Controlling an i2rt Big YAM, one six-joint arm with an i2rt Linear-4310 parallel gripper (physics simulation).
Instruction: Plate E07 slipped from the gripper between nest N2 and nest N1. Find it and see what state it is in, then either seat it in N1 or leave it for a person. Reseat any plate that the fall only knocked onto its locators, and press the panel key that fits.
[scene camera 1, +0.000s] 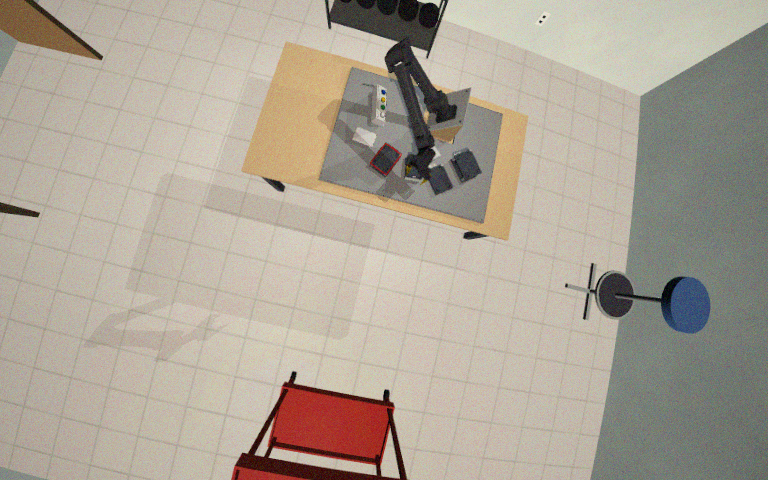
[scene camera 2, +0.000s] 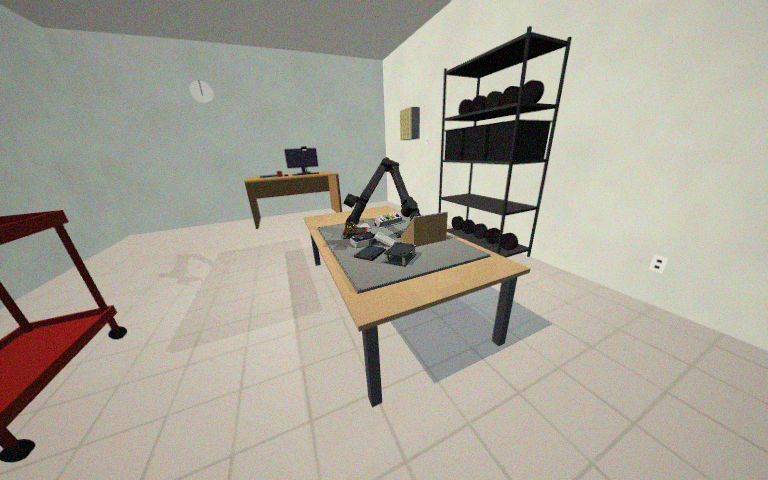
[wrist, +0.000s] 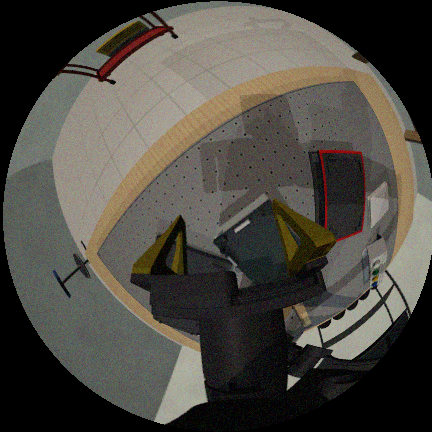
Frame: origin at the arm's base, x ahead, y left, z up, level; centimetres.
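Where they show: gripper, between the fingertips: (scene camera 1: 413, 180) (scene camera 2: 347, 232) (wrist: 227, 210); arm's base, origin of its link: (scene camera 1: 446, 114) (scene camera 2: 418, 224).
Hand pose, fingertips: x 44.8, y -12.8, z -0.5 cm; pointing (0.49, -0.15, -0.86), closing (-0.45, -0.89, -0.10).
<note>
Each offset is from my fingertips to the top centre of the thing. "pt": to the spot under its first point. Level surfaces: height alone.
My gripper (scene camera 1: 416, 176) (scene camera 2: 350, 230) (wrist: 227, 210) is open and empty, low over the front of the grey mat {dz -9.7 cm} (scene camera 1: 474, 204). In the wrist view, a dark plate {pt dx -7.9, dy +0.7, dz -4.2 cm} (wrist: 257, 247) with a white label and a pale edge block lies turned below and between the yellow fingertips; the right finger overlaps its view. Its lettering is unreadable. Another dark plate {dx -7.7, dy +17.2, dz -7.7 cm} (scene camera 1: 439, 180) (scene camera 2: 370, 253) lies beside it, partly behind the left finger in the wrist view. A third dark plate {dx -19.5, dy +32.3, dz -2.8 cm} (scene camera 1: 466, 165) (scene camera 2: 400, 252) sits raised farther along. A red-rimmed dark plate or tray {dx -11.3, dy -17.7, dz -5.1 cm} (scene camera 1: 385, 159) (wrist: 345, 195) is opposite. The key panel {dx -43.9, dy -28.3, dz -1.3 cm} (scene camera 1: 380, 104) (scene camera 2: 388, 219) (wrist: 375, 265) stands behind.
A white flat piece {dx -23.6, dy -33.0, dz -8.3 cm} (scene camera 1: 364, 136) (wrist: 378, 205) lies between the red-rimmed item and the panel. An upright board (scene camera 2: 428, 228) stands near the arm's base. The wooden table {dz -11.0 cm} (scene camera 1: 283, 113) (scene camera 2: 441, 294) borders the mat. A black shelf rack (scene camera 2: 504, 56) and a red cart (scene camera 1: 334, 421) stand apart.
</note>
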